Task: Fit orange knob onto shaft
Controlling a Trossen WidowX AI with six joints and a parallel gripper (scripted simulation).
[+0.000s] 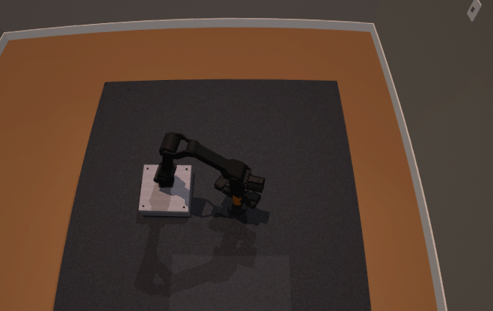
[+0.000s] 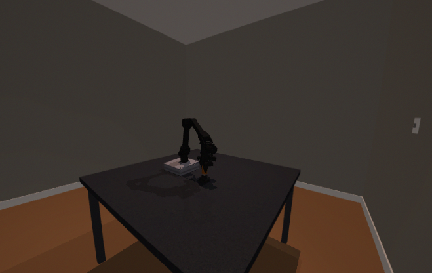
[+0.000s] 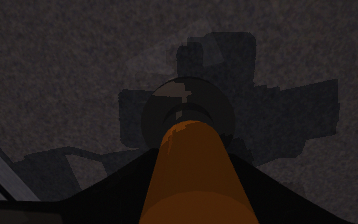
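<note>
My gripper tip is now 4 cm above the round pedestal with shaft. Round my gripper tip: orange knob (3 cm above).
</note>
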